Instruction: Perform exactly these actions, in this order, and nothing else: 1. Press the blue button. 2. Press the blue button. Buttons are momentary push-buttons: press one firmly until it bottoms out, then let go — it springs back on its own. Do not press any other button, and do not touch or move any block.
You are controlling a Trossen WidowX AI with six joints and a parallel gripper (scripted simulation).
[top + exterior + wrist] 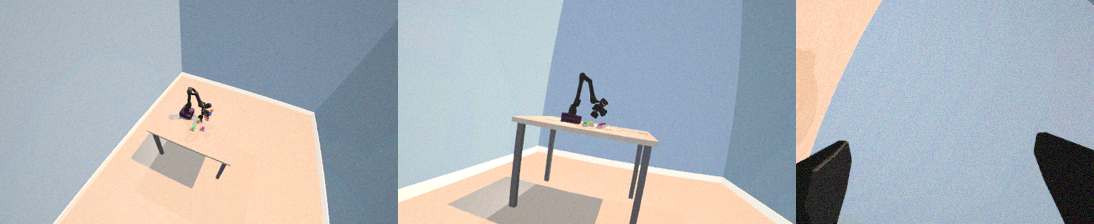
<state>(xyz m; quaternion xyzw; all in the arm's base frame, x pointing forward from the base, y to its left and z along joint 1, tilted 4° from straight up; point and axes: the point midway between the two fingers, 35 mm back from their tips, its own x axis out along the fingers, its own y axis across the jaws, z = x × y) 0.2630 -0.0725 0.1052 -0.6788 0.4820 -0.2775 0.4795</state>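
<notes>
Right now the orange block is 33 cm to the left of my gripper tip and 15 cm below it. From my gripper tip the other things lie so: yellow button (13 cm below, 8 cm behind, 7 cm to the left); then green button (13 cm below, 9 cm behind, 8 cm to the right); then magenta button (13 cm below, 2 cm to the right, 2 cm ahead).
</notes>
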